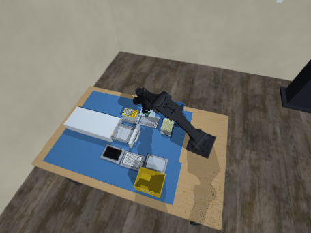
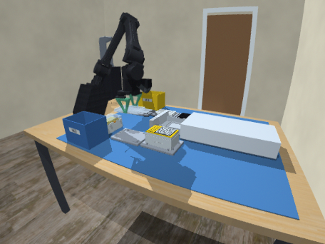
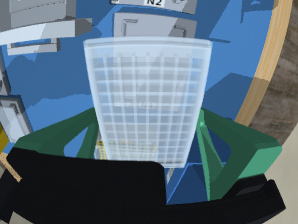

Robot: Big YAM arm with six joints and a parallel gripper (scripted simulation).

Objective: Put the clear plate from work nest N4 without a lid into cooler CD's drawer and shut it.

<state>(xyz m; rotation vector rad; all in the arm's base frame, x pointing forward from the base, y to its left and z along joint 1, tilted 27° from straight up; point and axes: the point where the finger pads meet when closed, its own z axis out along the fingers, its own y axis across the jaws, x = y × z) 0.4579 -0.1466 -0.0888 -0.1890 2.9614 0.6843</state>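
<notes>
The drawer lies 180 mm ahead of my hand, 190 mm to the left of it and 120 mm below it. Round my hand: clear plate (right at my hand); then yellow-labelled tip box (160 mm ahead, 90 mm below); then grey work nest (10 mm to the right, 140 mm below).
</notes>
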